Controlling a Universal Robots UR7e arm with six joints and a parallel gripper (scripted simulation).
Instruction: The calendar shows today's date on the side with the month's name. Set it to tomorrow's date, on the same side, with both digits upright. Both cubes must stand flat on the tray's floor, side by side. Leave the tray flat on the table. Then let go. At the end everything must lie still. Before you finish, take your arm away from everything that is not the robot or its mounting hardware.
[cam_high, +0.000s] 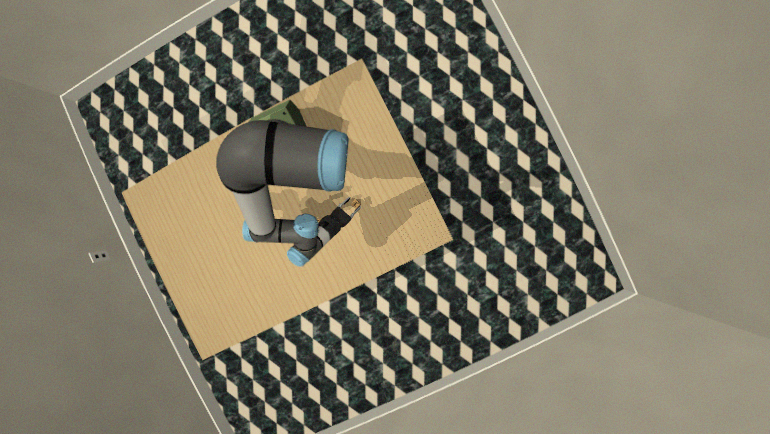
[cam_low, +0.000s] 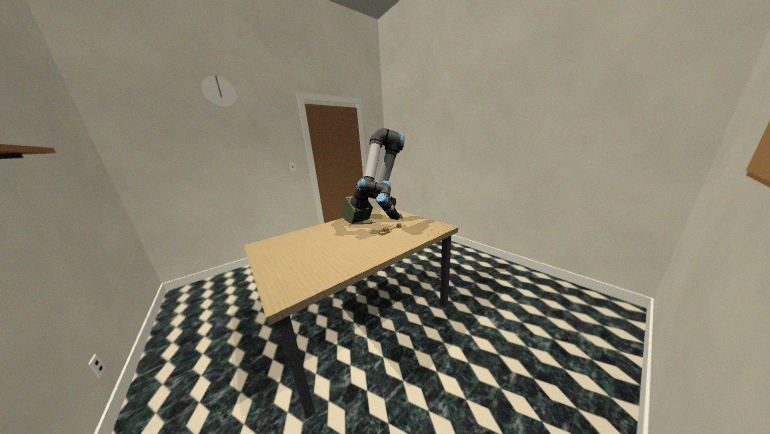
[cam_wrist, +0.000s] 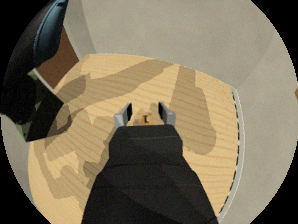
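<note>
My hand is 8 cm above the wooden cube and 1 cm to the right of it. Round my hand: wooden tray 15 cm to the right, 8 cm below, 1 cm ahead.
</note>
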